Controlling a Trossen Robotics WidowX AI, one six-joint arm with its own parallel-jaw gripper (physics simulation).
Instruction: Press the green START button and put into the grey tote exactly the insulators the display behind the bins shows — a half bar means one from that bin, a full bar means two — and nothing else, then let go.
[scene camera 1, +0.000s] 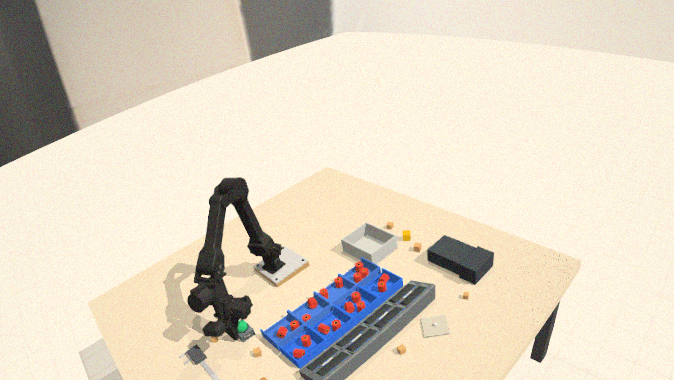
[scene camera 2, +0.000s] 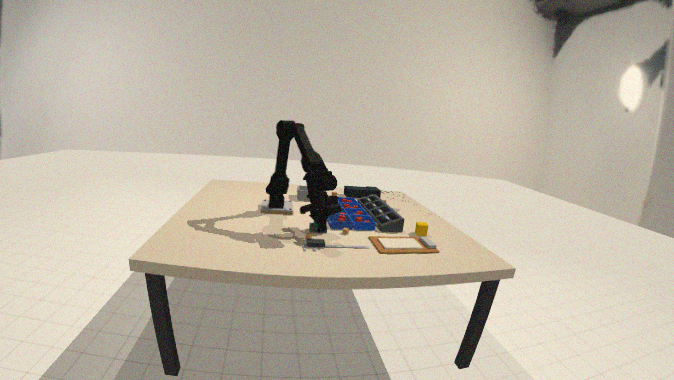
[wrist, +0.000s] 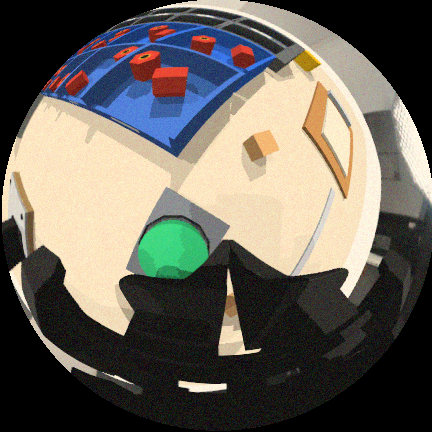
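Seen in the pictures: gripper, fingertip midpoint: (scene camera 1: 236, 339) (scene camera 2: 323, 231) (wrist: 226, 244); arm's base, link origin: (scene camera 1: 273, 266) (scene camera 2: 275, 206).
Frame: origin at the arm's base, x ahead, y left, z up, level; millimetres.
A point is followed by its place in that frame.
Note:
My gripper (scene camera 1: 236, 337) @[y -301, x 163, z -10 mm] (scene camera 2: 320, 230) @[y -301, x 163, z -10 mm] (wrist: 226, 244) @[y -301, x 163, z -10 mm] is shut and empty, its tips low at the green START button (scene camera 1: 242, 326) @[y -263, x 160, z 17 mm] (scene camera 2: 314, 227) @[y -286, x 129, z 0 mm] (wrist: 172, 247) @[y -261, x 156, z 18 mm]. In the wrist view the fingers overlap the button housing; whether they press the cap is unclear. The blue bins (scene camera 1: 282, 350) @[y -243, x 320, z 3 mm] (scene camera 2: 367, 226) @[y -246, x 357, z -6 mm] (wrist: 135, 107) hold red insulators, such as one insulator (scene camera 1: 306, 340) (wrist: 170, 81) in the nearest bin. The dark grey display (scene camera 1: 387, 334) @[y -31, x 529, z 12 mm] (scene camera 2: 395, 224) @[y -270, x 472, z 11 mm] (wrist: 287, 59) @[y -264, x 426, z 9 mm] stands behind them; pale streaks show in its windows, too unclear to read as bars. The grey tote (scene camera 1: 356, 250) @[y 210, x 210, z 16 mm] (scene camera 2: 302, 193) @[y 215, x 154, z 16 mm] shows no insulators inside.
A black box (scene camera 1: 460, 257) @[y 340, x 546, z 30 mm] (scene camera 2: 362, 191) @[y 314, x 516, z 21 mm] stands beyond the tote. Small tan cubes lie around, one cube (scene camera 1: 257, 352) @[y -292, x 260, z -5 mm] (wrist: 261, 145) @[y -287, x 246, z -3 mm] near the button. A dark-headed tool (scene camera 1: 196, 354) @[y -424, x 118, z -3 mm] (scene camera 2: 316, 243) @[y -441, x 109, z -5 mm] and a framed board (scene camera 2: 376, 245) @[y -434, x 329, z -16 mm] (wrist: 313, 122) @[y -349, x 361, z -16 mm] lie nearby. A yellow cube (scene camera 2: 421, 229) @[y -320, x 574, z 5 mm] (wrist: 308, 60) @[y -300, x 562, z 8 mm] stands near the display.

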